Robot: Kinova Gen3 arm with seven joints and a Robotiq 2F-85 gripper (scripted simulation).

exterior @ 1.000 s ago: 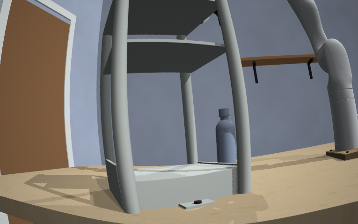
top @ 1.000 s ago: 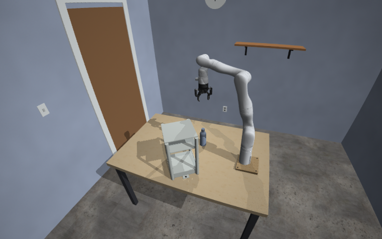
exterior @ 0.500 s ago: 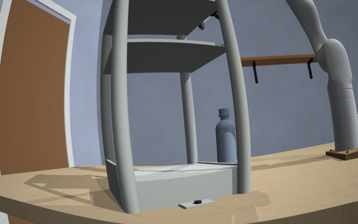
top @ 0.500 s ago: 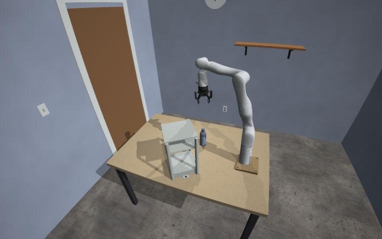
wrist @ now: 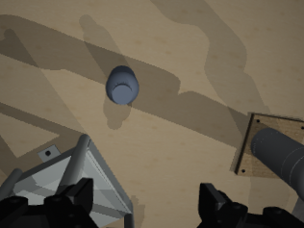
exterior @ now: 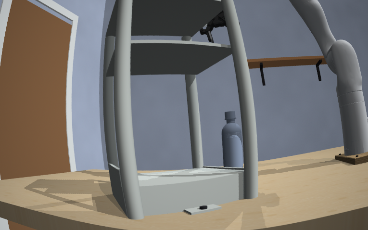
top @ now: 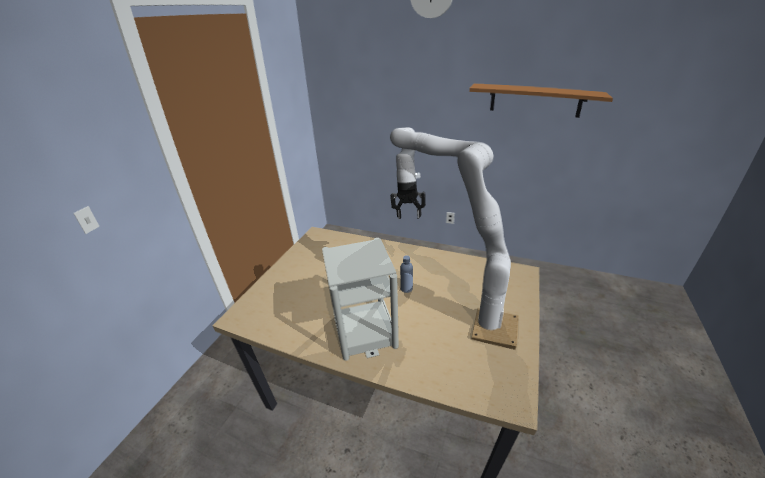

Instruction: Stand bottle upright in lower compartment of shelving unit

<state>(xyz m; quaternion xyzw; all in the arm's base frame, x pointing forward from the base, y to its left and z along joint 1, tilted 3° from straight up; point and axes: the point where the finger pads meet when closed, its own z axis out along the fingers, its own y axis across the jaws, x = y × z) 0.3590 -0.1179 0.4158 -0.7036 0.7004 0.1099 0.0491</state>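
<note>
Now: hand 290 mm above the blue-grey bottle, 20 mm to the left of it and 10 mm short of it. Round my hand: grey shelving unit 280 mm to the left, 230 mm below, 130 mm ahead.
</note>
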